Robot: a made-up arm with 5 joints.
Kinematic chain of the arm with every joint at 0, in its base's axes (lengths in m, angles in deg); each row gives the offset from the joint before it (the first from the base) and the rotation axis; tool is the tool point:
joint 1: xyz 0 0 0.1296 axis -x
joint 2: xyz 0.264 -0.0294 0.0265 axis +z
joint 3: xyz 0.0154 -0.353 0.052 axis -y
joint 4: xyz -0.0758 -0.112 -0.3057 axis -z
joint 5: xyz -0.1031 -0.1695 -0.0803 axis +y
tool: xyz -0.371 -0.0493 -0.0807
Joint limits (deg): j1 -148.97..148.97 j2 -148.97..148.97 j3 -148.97..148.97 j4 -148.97..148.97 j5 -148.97..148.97
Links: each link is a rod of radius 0.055 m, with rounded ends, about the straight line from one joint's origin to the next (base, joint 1, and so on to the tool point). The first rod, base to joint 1, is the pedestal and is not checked.
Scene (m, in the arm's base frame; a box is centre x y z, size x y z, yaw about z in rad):
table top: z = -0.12
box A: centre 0.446 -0.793 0.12 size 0.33 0.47 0.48 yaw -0
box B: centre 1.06 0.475 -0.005 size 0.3 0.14 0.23 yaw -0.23
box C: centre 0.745 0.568 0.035 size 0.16 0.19 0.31 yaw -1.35
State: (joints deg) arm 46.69 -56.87 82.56 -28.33 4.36
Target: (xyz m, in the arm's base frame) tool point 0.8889 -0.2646 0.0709
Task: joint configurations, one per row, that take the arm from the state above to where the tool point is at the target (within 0.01 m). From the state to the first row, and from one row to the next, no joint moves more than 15 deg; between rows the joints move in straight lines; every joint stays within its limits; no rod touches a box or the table.
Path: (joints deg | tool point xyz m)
1: 58.10 -46.22 86.72 -20.15 1.81 | -0.0314 -0.8250 0.7084
2: 69.52 -35.58 90.89 -11.98 -0.75 | 0.2140 -0.7136 0.8764
3: 80.93 -24.93 95.05 -3.80 -3.30 | 0.4598 -0.5437 0.9625
4: 92.34 -14.28 99.21 4.37 -5.85 | 0.6874 -0.3555 0.9504
5: 78.76 -9.59 103.75 17.15 -1.76 | 0.7864 -0.5031 0.7028
6: 65.17 -4.91 108.28 29.93 2.33 | 0.8579 -0.5253 0.4359
7: 51.58 -0.22 112.81 42.71 6.42 | 0.8936 -0.4326 0.2096
8: 37.99 4.47 117.35 55.49 10.51 | 0.8889 -0.2646 0.0709

